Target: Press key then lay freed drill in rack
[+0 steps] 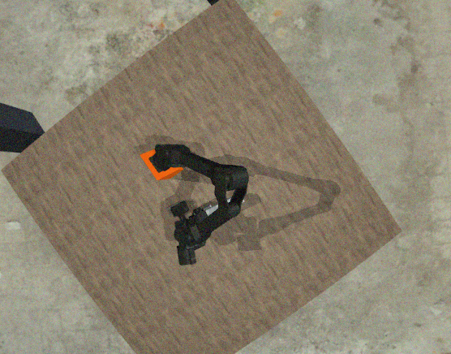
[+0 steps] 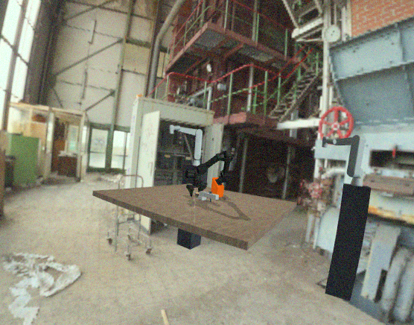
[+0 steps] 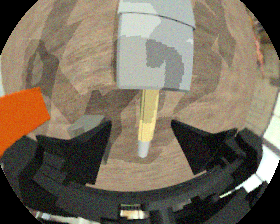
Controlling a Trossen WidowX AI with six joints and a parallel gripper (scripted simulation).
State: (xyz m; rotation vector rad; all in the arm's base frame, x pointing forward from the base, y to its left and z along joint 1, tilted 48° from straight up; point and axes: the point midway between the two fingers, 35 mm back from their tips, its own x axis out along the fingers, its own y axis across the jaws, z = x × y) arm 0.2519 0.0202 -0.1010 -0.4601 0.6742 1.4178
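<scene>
Right now the yellow drill is 4 cm to the left of my gripper tip and 4 cm above it. The rest, counted from my gripper tip: grey slab (8 cm behind, 2 cm to the right, 1 cm above); then dark key (2 cm ahead, 16 cm to the left, 4 cm above).
</scene>
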